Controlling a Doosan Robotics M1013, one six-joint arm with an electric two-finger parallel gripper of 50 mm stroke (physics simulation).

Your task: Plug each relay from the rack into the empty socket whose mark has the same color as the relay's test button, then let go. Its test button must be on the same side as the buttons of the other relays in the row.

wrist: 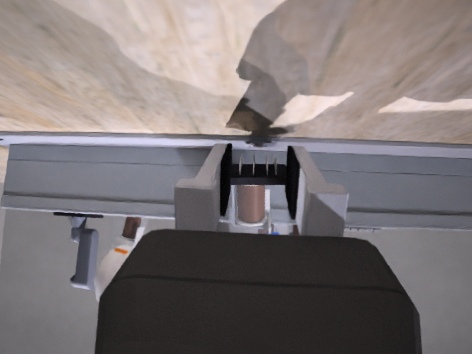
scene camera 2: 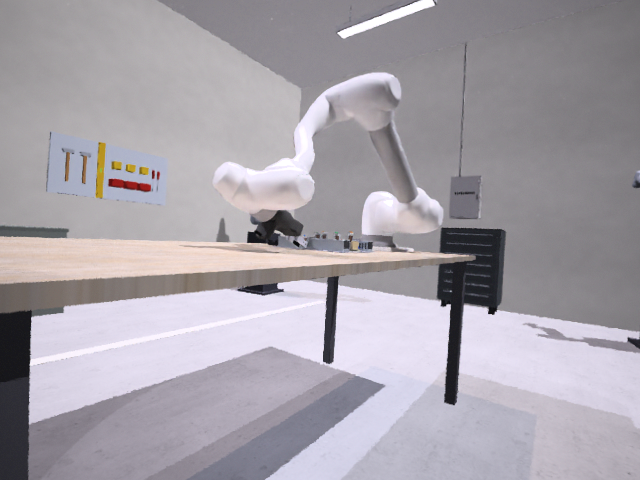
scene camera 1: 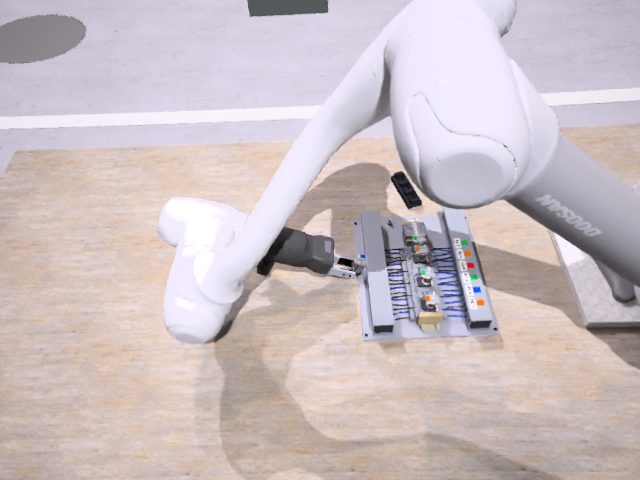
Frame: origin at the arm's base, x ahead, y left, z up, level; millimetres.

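Where they show: gripper, fingertip midpoint: [wrist: 258, 167] [scene camera 2: 302, 244] [scene camera 1: 353, 269]; arm's base at its link origin: [scene camera 2: 376, 246].
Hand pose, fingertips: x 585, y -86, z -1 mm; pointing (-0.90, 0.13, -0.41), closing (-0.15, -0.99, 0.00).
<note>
Each offset is from my fingertips to the top centre of the thing. "spot": to the spot under its first point. Level surfaces: height alone.
My gripper [scene camera 1: 356, 266] [scene camera 2: 300, 241] [wrist: 258, 167] is shut on a clear relay {11 mm back, 1 mm left, 38 mm up} [wrist: 251, 204] with a brown coil, a black base and a blue test button {spot: 21 mm back, 5 mm right, 34 mm up} [scene camera 1: 362, 256] [wrist: 275, 233]. It is tilted far over, low at the outer side of the panel's left duct. The relay's pins show between the fingers in the wrist view. In the row stand relays with green {137 mm back, 71 mm left, 54 mm up} [scene camera 1: 423, 272] and orange {129 mm back, 131 mm left, 58 mm up} [scene camera 1: 428, 298] buttons, and two more near the top. The socket places level with the red mark {239 mm back, 52 mm left, 26 mm up} [scene camera 1: 470, 265] and blue mark {232 mm back, 113 mm left, 26 mm up} [scene camera 1: 476, 289] hold no relay. The black rack {173 mm back, 219 mm right, 6 mm up} [scene camera 1: 406, 190] lies behind the panel.
The left grey duct {48 mm back, 11 mm left, 26 mm up} [scene camera 1: 377, 279] [wrist: 100, 175] stands between the gripper and the relay row. The right duct {236 mm back, 33 mm left, 26 mm up} [scene camera 1: 452, 227] carries the coloured marks. Blue and black wires run from the row to the ducts. The robot's upper arm hangs over the table {18 mm down} [scene camera 1: 103, 387] near the rack.
</note>
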